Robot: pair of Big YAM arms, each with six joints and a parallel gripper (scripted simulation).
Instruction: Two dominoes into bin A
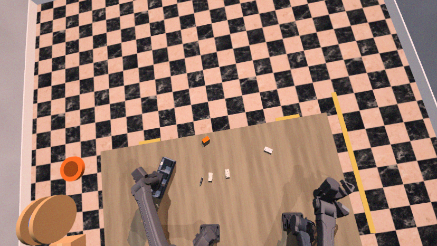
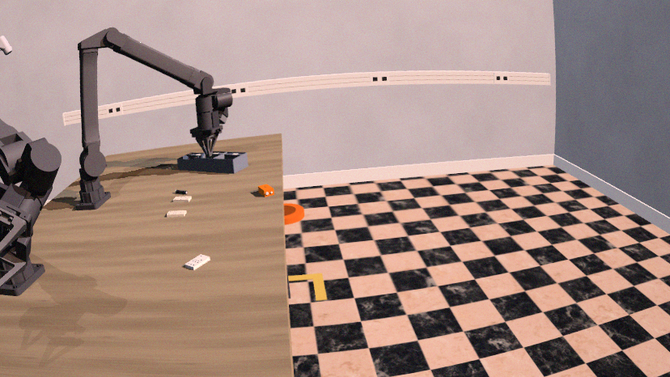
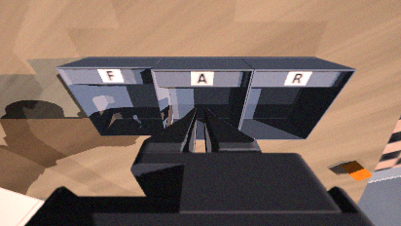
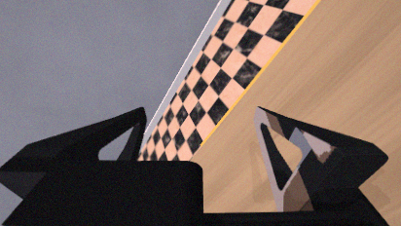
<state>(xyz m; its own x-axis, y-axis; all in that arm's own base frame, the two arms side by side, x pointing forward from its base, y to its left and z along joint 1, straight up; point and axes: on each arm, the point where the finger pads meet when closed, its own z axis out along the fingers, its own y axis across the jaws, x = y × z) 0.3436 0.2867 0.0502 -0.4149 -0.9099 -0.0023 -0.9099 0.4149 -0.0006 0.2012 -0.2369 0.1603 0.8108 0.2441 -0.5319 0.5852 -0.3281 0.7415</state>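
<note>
The bin row lies 30 mm below my left hand.
</note>
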